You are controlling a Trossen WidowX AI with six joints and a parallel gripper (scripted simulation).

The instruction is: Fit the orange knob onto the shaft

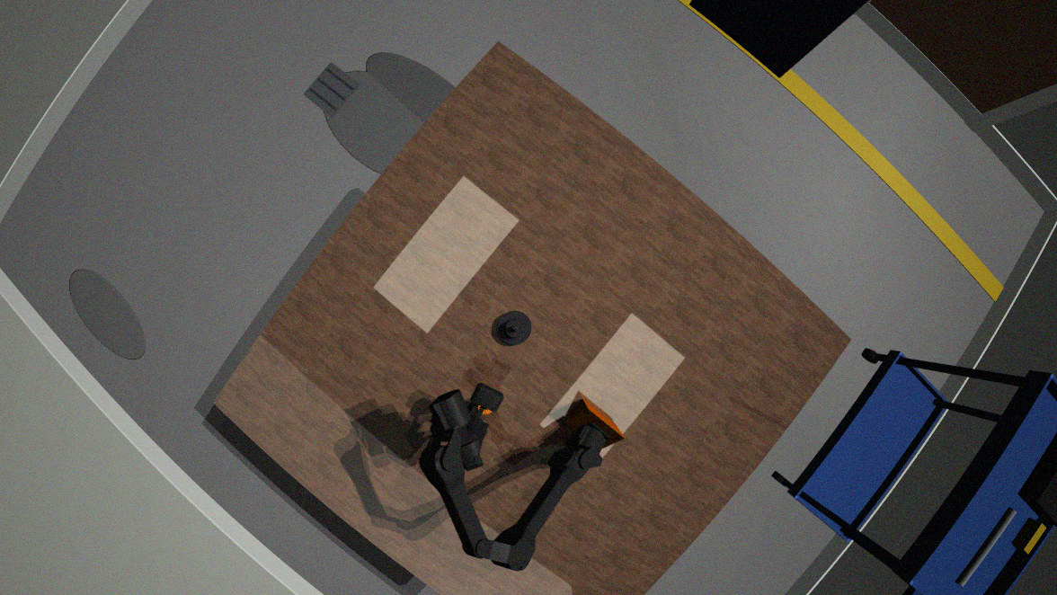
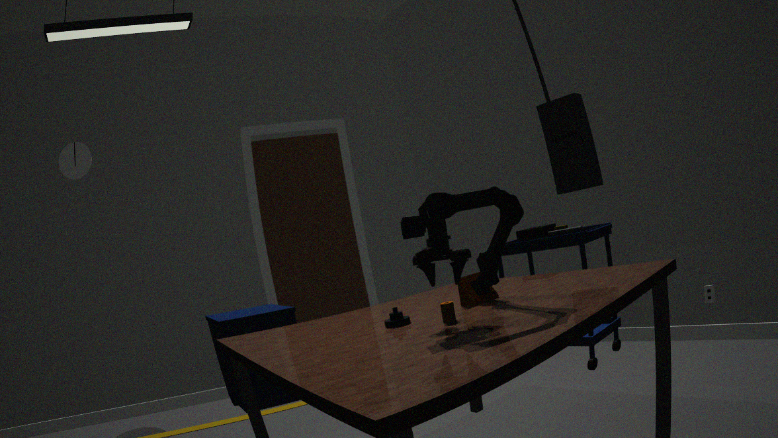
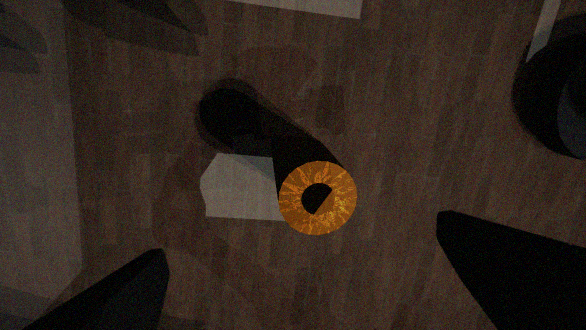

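Now: gripper tip 9 cm above the orange knob, 2 cm to the left of it and 1 cm past it. From my gripper tip the other things lie so: round dark pedestal (21 cm to the right, 9 cm below, 7 cm ahead).
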